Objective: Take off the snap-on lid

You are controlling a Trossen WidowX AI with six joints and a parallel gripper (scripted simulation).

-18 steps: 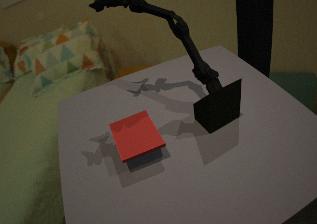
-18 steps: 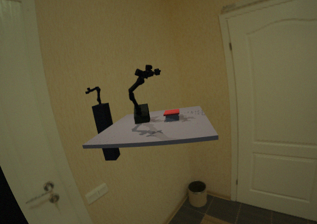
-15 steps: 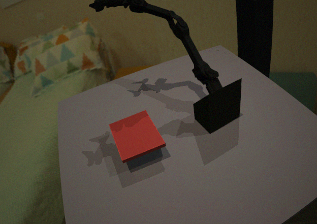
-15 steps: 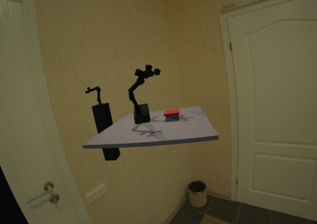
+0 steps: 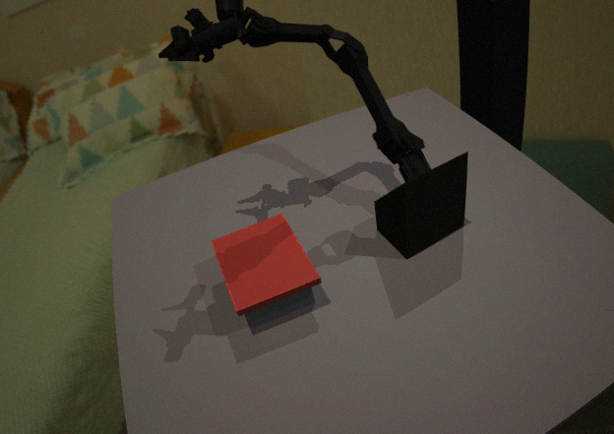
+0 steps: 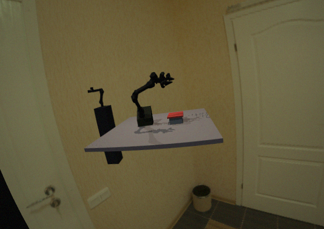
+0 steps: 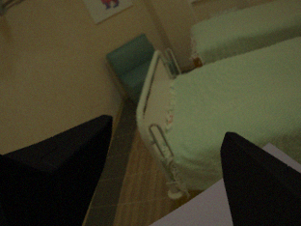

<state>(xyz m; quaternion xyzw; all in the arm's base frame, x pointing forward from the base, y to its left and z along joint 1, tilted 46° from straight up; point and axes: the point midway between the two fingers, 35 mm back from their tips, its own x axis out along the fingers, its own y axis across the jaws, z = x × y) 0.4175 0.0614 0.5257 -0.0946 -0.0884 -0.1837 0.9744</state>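
My gripper tip is now 42 cm above the lid, 35 cm to the right of it and 4 cm past it. The rest, counted from my gripper tip: storage box: 46 cm below, 35 cm to the left, 4 cm behind.
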